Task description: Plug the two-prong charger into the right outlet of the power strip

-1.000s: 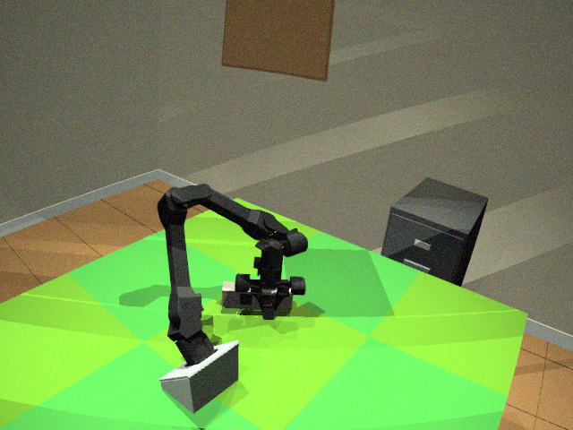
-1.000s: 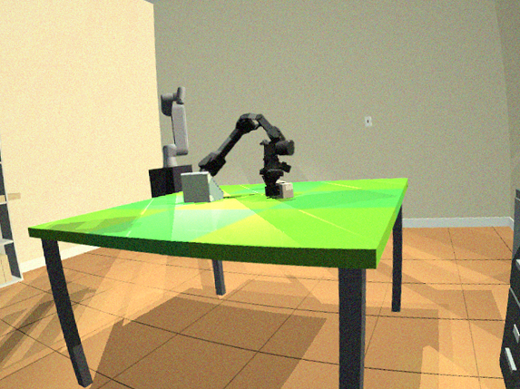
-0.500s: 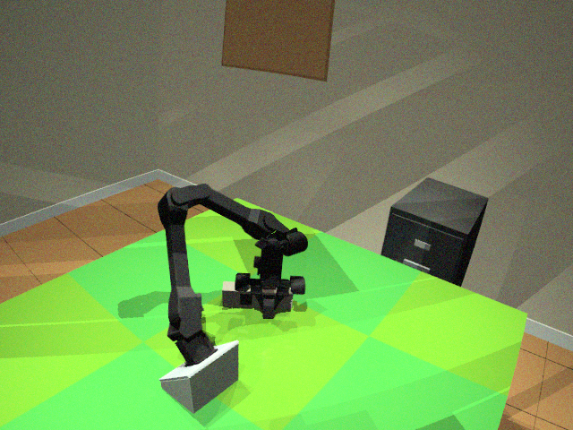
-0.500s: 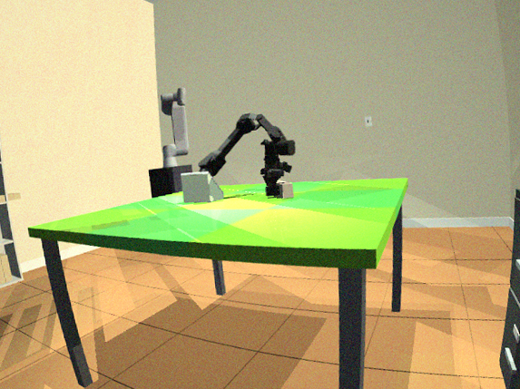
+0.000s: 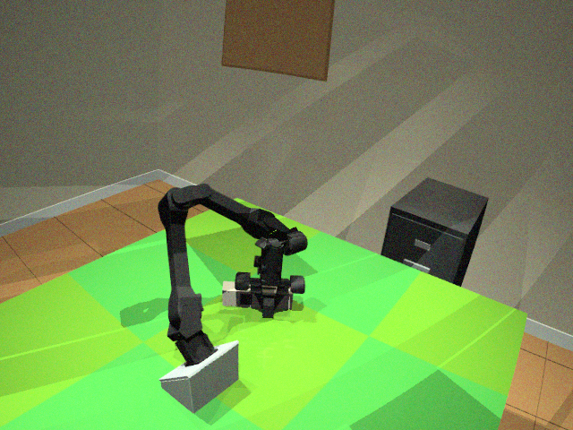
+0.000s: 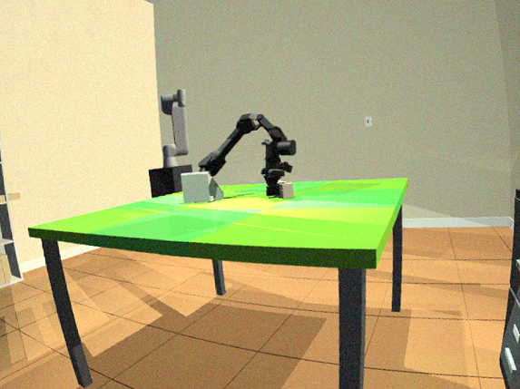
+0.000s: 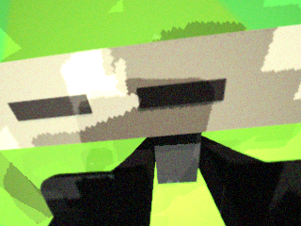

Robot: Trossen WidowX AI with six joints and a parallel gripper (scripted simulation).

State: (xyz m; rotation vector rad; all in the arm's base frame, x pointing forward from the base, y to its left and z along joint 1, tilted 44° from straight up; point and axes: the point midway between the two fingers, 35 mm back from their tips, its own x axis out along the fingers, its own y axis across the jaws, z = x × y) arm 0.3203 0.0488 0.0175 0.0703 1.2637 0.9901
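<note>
Right now my gripper tip is 1 cm short of the two-prong charger, 1 cm to the right of it and 1 cm below it.
</note>
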